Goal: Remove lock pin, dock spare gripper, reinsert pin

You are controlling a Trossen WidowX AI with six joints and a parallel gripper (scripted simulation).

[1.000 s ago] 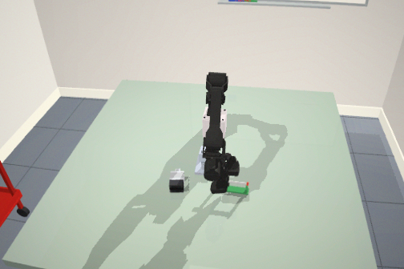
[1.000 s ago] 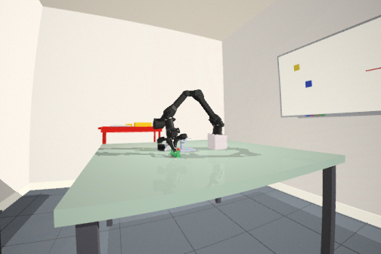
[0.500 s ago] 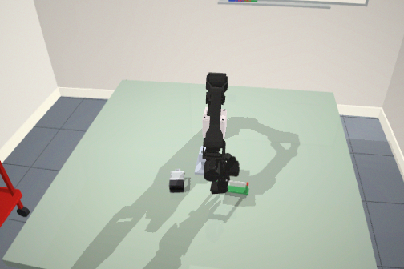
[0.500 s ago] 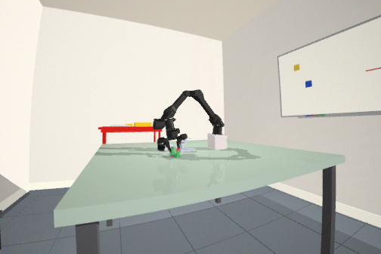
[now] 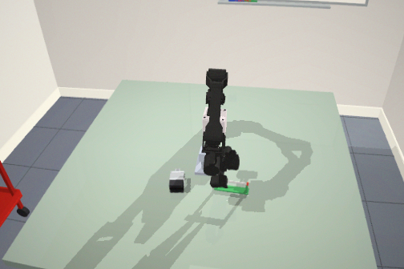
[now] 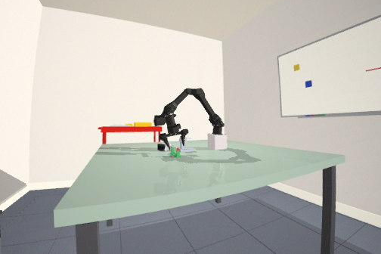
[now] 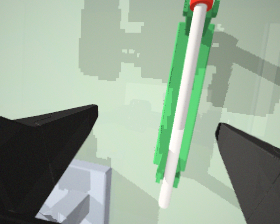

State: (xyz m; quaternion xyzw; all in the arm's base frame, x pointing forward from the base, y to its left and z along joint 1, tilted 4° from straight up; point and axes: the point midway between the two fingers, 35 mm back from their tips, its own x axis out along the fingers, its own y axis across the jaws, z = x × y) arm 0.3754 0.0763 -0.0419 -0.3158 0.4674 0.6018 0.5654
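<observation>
My gripper tip is now 20 mm short of the green rack, 20 mm to the right of it and 20 mm above it. Round my gripper tip: spare gripper 210 mm to the right, 20 mm below; then grey-blue mount 100 mm behind, 100 mm to the right, 10 mm above.
</observation>
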